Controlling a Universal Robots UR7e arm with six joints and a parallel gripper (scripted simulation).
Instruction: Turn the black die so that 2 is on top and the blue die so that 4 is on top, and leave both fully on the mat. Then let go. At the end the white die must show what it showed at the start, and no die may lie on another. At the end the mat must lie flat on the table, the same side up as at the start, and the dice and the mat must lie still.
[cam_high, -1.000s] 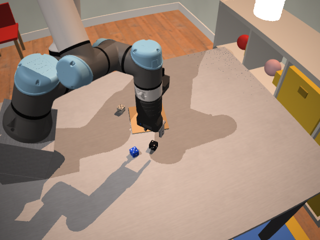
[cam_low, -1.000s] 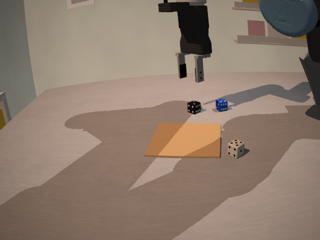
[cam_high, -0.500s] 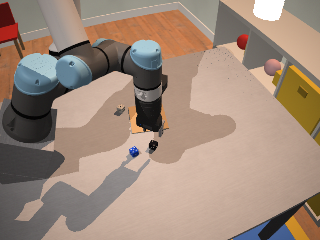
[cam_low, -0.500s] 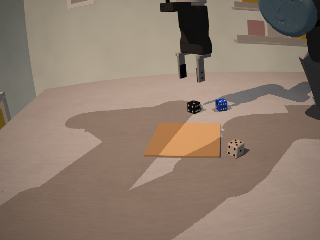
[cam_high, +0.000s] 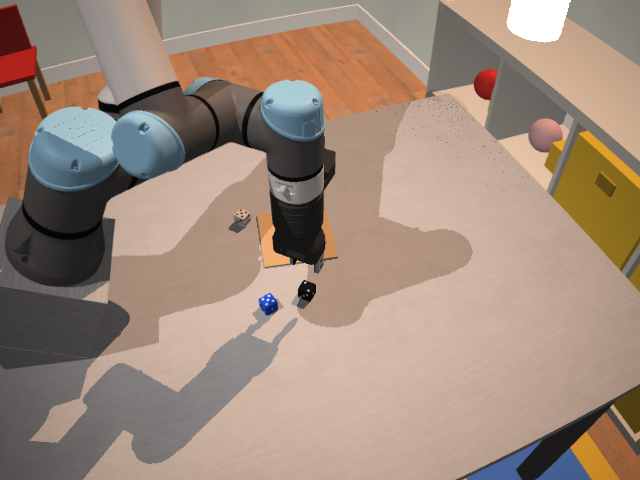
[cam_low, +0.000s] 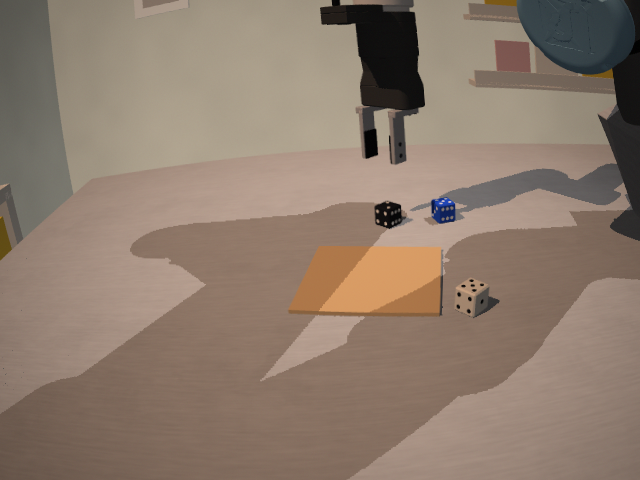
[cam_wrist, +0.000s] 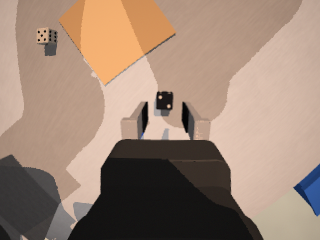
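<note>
The black die lies 90 mm below my hand. Round my hand: white die: 220 mm to the left, 90 mm below, 50 mm behind; blue die: 90 mm below, 70 mm behind; orange mat: 140 mm to the left, 100 mm below, 30 mm ahead.
</note>
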